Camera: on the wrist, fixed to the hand. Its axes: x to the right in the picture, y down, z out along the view.
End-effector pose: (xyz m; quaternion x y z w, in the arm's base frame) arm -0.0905 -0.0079 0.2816 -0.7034 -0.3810 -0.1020 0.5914
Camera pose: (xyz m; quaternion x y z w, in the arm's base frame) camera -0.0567 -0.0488 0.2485 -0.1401 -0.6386 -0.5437 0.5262
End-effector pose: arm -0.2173 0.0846 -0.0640 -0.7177 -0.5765 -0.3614 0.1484
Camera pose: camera -0.1871 0.0370 -0.0369 -0.0353 -0.9089 -0.4078 0.0797
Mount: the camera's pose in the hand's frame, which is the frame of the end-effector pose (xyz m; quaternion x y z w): -0.0134 0.0476 -0.0383 0.1453 0.1910 -0.6637 0.7085
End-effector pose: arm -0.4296 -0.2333 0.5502 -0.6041 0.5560 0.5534 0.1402
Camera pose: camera -0.4462 -0.2727 0.5958 -0.8823 0.1002 0.1029 0.4482
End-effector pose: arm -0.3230 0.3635 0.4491 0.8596 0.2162 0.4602 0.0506
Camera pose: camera -0.3451 0.3107 0.4743 0.3850 0.8002 0.4252 0.1751
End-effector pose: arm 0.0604 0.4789 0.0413 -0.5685 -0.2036 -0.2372 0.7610
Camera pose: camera 0.0794 0.4553 -0.0134 -0.1118 -0.4107 -0.7521 0.5032
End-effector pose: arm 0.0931 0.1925 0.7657 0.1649 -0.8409 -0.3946 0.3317
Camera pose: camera 0.1284 0.2087 0.8147 0.7985 -0.4803 -0.3460 0.1098
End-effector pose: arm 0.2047 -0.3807 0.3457 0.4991 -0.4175 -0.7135 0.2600
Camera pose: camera 0.2430 -0.4076 0.3872 -0.8047 0.0186 0.5220 0.2821
